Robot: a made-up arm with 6 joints. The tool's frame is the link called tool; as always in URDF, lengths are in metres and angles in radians.
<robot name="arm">
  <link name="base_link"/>
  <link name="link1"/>
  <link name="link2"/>
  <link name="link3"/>
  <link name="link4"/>
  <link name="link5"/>
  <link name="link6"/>
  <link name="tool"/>
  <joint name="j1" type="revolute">
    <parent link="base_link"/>
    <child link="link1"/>
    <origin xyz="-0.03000 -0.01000 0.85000" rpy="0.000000 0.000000 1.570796"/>
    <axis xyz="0 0 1"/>
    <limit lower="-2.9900" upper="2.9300"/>
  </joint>
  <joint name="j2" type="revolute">
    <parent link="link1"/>
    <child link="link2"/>
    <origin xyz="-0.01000 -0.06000 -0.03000" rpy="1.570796 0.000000 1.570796"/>
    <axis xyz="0 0 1"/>
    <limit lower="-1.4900" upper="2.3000"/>
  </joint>
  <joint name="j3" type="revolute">
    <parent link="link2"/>
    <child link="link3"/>
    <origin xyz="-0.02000 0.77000 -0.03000" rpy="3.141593 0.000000 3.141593"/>
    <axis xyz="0 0 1"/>
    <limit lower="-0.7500" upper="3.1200"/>
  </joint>
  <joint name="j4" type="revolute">
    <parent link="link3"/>
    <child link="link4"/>
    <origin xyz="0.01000 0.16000 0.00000" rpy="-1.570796 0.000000 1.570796"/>
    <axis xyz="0 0 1"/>
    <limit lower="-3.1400" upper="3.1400"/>
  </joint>
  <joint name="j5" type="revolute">
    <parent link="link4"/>
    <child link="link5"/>
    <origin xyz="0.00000 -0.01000 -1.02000" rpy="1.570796 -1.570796 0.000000"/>
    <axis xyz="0 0 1"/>
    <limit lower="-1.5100" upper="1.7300"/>
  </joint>
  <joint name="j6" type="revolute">
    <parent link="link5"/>
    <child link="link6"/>
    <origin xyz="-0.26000 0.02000 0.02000" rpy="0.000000 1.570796 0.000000"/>
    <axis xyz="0 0 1"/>
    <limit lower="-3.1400" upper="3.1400"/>
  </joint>
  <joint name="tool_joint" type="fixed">
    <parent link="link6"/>
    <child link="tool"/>
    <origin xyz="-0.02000 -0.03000 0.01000" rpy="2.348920 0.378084 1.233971"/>
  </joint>
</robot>
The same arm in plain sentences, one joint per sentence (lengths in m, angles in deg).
The arm has six revolute joints in a row. What follows holds with every joint at zero, and every direction is one of the base frame's. Joint 1 lies 0.0300 m along -x and 0.0100 m along -y and 0.8500 m along +z from the base frame's origin and turns about +z, from -171.31 to 167.88 deg. Joint 2 lies 0.0600 m along +x and 0.0100 m along -y and 0.0300 m along -z from joint 1 and turns about +y, from -85.37 to 131.78 deg. Joint 3 lies 0.0200 m along +x and 0.0300 m along -y and 0.7700 m along +z from joint 2 and turns about -y, from -42.97 to 178.76 deg. Joint 4 lies 0.0100 m along +x and 0.1600 m along +z from joint 3 and turns about -x, from -179.91 to 179.91 deg. Joint 5 lies 1.0200 m along +x and 0.0100 m along -y from joint 4 and turns about -y, from -86.52 to 99.12 deg. Joint 6 lies 0.2600 m along +x and 0.0200 m along -y and 0.0200 m along -z from joint 5 and turns about -x, from -179.91 to 179.91 deg. The tool frame, which is the frame that the pose is given for, lies 0.0100 m along -x and 0.0200 m along -y and 0.0300 m along +z from joint 6; its axes are the base frame's turned by roll -1.93, pitch 61.30 and yaw 39.76 deg (as in URDF: about the fixed x, then y, then z).
